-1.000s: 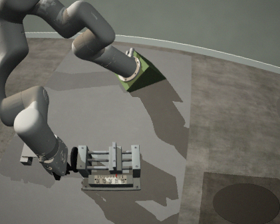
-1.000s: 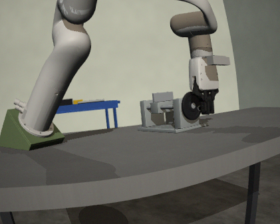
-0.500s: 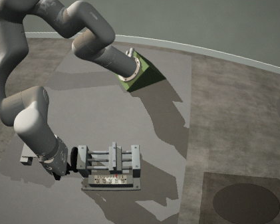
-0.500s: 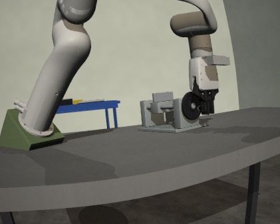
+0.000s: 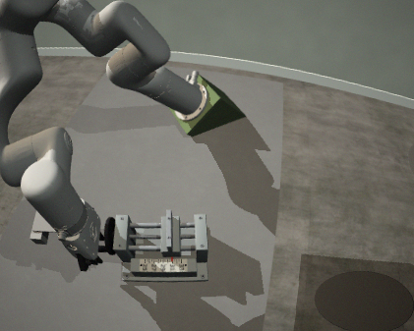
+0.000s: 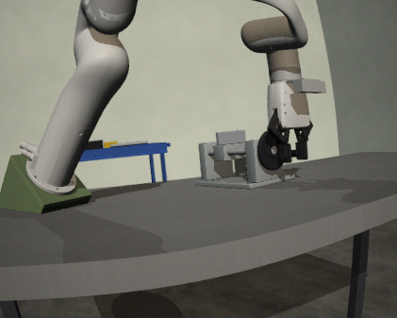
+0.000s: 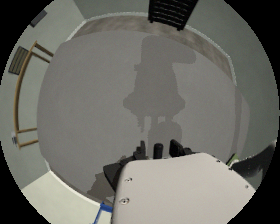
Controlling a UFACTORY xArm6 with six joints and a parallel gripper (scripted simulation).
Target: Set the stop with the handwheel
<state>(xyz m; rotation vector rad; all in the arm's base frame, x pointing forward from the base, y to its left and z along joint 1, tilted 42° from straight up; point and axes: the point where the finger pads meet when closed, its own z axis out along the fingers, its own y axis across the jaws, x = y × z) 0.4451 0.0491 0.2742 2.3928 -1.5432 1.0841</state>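
The black handwheel lies 2 cm to the left of my hand and 1 cm behind it. The rest, counted from my hand: movable stop 17 cm to the left, 6 cm behind, 2 cm above.
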